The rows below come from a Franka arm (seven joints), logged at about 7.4 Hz.
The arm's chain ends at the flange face. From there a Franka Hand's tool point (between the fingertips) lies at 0.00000 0.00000 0.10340 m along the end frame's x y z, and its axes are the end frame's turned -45 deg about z.
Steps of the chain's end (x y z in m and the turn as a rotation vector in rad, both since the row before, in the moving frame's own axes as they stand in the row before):
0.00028 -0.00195 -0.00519 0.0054 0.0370 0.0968
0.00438 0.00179 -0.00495 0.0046 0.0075 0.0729
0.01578 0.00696 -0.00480 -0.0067 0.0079 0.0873
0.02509 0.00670 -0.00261 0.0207 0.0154 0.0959
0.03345 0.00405 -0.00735 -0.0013 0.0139 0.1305
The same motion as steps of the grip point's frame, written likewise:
0.00456 0.00128 -0.00526 -0.0223 0.0300 0.0968
0.00271 0.00461 -0.00495 -0.0021 0.0086 0.0729
0.00628 0.01715 -0.00481 -0.0103 0.0008 0.0873
0.01566 0.02222 -0.00264 0.0037 0.0255 0.0959
0.02164 0.02768 -0.00736 -0.0107 0.0089 0.1305

